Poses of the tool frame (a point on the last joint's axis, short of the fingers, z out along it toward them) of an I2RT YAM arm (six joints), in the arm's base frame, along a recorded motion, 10 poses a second.
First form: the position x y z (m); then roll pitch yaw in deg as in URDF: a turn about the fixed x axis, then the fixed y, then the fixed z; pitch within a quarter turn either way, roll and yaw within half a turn.
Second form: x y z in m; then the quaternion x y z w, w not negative. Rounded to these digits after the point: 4 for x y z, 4 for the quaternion.
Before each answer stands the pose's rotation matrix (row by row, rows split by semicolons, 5 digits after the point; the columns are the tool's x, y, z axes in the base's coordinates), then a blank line. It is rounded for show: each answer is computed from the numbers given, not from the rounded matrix.
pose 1, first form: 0.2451, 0.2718, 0.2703, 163.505, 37.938, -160.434
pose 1, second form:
-0.74314 -0.48559 0.46038; -0.26412 0.84502 0.46496; -0.61481 0.22393 -0.75622

0.2451, 0.2718, 0.2703, -0.2050, 0.9144, 0.1883, 0.2940
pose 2, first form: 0.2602, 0.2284, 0.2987, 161.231, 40.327, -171.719
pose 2, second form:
-0.75441 -0.34242 0.56001; -0.10980 0.90696 0.40665; -0.64715 0.24529 -0.72182

0.2602, 0.2284, 0.2987, -0.1229, 0.9197, 0.1772, 0.3281
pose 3, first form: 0.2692, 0.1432, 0.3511, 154.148, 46.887, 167.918
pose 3, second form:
-0.66830 -0.12290 0.73367; 0.14305 0.94662 0.28888; -0.73001 0.29801 -0.61504

0.2692, 0.1432, 0.3511, 0.0056, 0.8986, 0.1633, 0.4072
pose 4, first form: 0.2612, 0.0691, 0.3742, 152.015, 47.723, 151.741
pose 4, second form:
-0.59254 0.11228 0.79768; 0.31850 0.94220 0.10396; -0.73990 0.31567 -0.59406

0.2612, 0.0691, 0.3742, 0.1218, 0.8844, 0.1186, 0.4346
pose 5, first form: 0.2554, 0.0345, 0.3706, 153.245, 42.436, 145.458
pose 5, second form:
-0.60792 0.25609 0.75156; 0.41847 0.90776 0.02918; -0.67477 0.33224 -0.65902

0.2554, 0.0345, 0.3706, 0.1893, 0.8909, 0.1014, 0.4003
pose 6, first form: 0.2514, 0.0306, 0.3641, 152.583, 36.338, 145.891
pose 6, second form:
-0.66696 0.27187 0.69372; 0.45172 0.88798 0.08629; -0.59255 0.37092 -0.71506

0.2514, 0.0306, 0.3641, 0.2001, 0.9042, 0.1264, 0.3557
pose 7, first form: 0.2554, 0.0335, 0.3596, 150.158, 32.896, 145.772
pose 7, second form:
-0.69423 0.26445 0.66941; 0.47230 0.86919 0.14644; -0.54312 0.41782 -0.72832

0.2554, 0.0335, 0.3596, 0.2030, 0.9072, 0.1555, 0.3342
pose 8, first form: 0.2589, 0.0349, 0.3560, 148.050, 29.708, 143.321
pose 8, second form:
-0.69658 0.29652 0.65334; 0.51882 0.83715 0.17322; -0.49558 0.45962 -0.73698

0.2589, 0.0349, 0.3560, 0.2254, 0.9043, 0.1750, 0.3176
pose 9, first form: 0.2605, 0.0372, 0.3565, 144.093, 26.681, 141.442
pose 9, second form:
-0.69871 0.29893 0.64995; 0.55694 0.79752 0.23191; -0.44902 0.52402 -0.72372

0.2605, 0.0372, 0.3565, 0.2385, 0.8972, 0.2106, 0.3062
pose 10, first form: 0.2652, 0.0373, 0.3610, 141.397, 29.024, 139.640
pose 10, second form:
-0.66630 0.27542 0.69296; 0.56626 0.79152 0.22988; -0.48518 0.54557 -0.68335

0.2652, 0.0373, 0.3610, 0.2375, 0.8862, 0.2188, 0.3324
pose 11, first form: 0.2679, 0.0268, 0.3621, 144.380, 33.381, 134.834
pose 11, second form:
-0.58874 0.35054 0.72836; 0.59216 0.80038 0.09345; -0.55020 0.48633 -0.67879

0.2679, 0.0268, 0.3621, 0.2691, 0.8758, 0.1655, 0.3650
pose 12, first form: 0.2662, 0.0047, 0.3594, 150.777, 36.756, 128.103
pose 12, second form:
-0.49440 0.50647 0.70644; 0.63046 0.76843 -0.10969; -0.59841 0.39115 -0.69922

0.2662, 0.0047, 0.3594, 0.3303, 0.8605, 0.0818, 0.3791
